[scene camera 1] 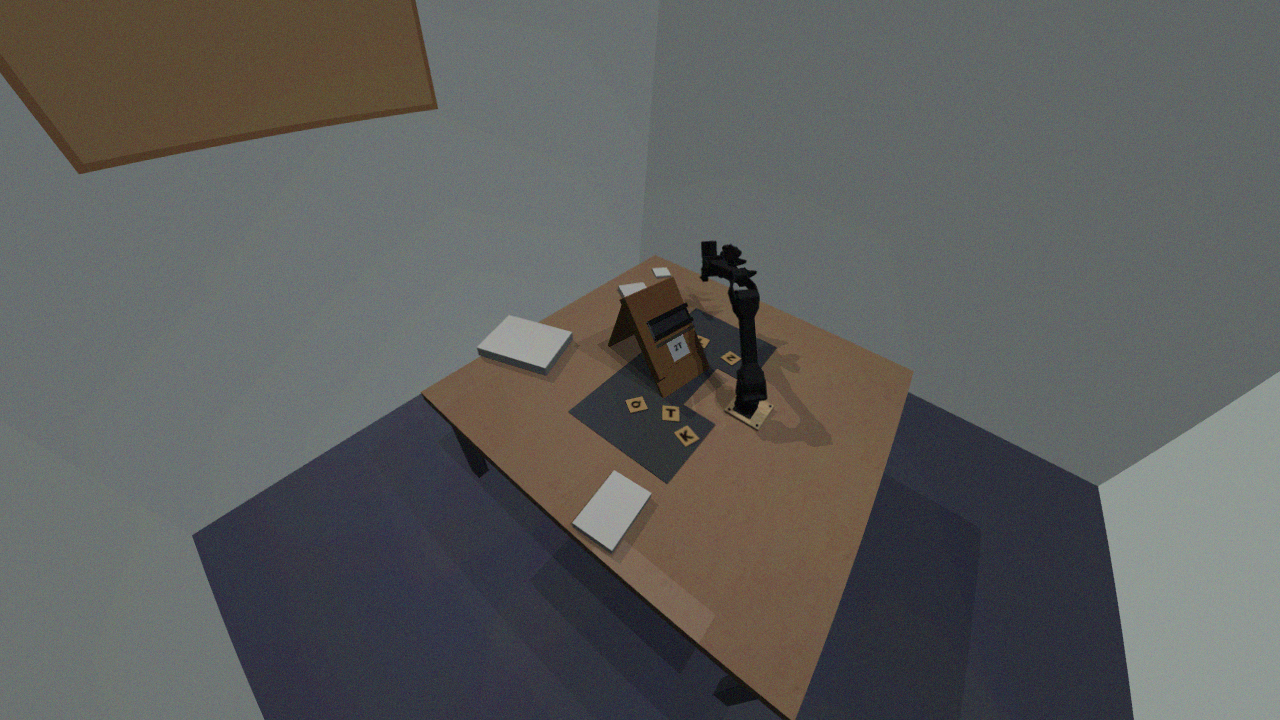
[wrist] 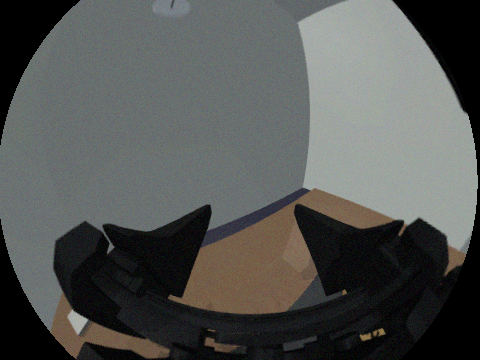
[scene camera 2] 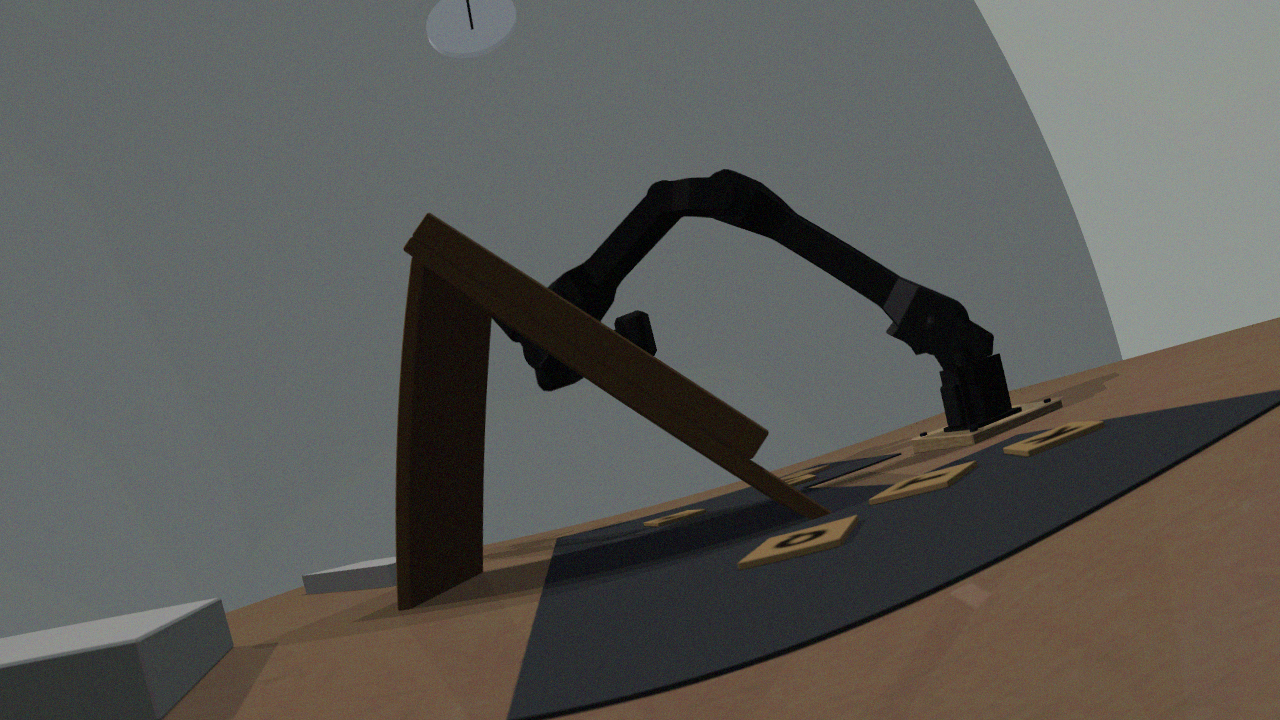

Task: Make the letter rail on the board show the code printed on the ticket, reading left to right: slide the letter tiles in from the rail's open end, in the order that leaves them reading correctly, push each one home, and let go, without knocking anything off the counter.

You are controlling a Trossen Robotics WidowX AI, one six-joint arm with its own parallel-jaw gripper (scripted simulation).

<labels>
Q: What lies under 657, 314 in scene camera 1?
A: A slanted wooden board.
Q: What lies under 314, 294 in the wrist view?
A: A dark mat.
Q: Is my gripper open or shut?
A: Open.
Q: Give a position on a white pad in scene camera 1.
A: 608, 516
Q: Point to a grey box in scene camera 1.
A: At 526, 344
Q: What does my gripper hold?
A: Nothing.
</labels>
